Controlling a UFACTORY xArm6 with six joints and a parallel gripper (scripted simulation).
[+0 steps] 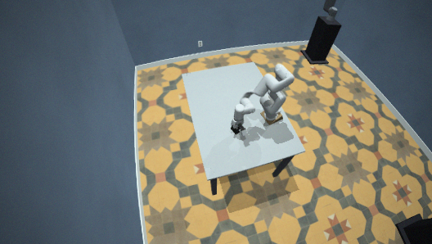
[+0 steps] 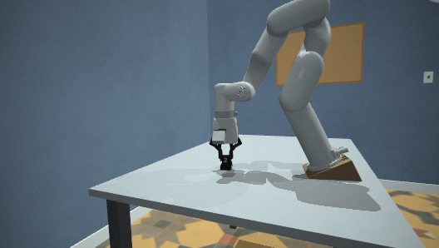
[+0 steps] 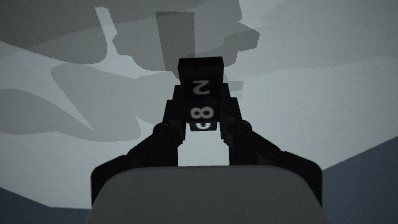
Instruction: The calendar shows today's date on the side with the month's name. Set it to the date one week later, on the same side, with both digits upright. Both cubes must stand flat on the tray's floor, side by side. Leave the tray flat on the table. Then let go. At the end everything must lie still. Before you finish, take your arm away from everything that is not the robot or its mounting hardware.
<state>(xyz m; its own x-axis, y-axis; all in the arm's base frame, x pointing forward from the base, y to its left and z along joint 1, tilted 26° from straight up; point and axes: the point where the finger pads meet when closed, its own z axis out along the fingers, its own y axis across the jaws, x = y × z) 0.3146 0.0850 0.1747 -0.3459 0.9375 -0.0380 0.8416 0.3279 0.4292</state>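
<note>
Right now the black calendar tray is 40 mm below my hand, 20 mm to the right of it and 10 mm ahead of it.
</note>
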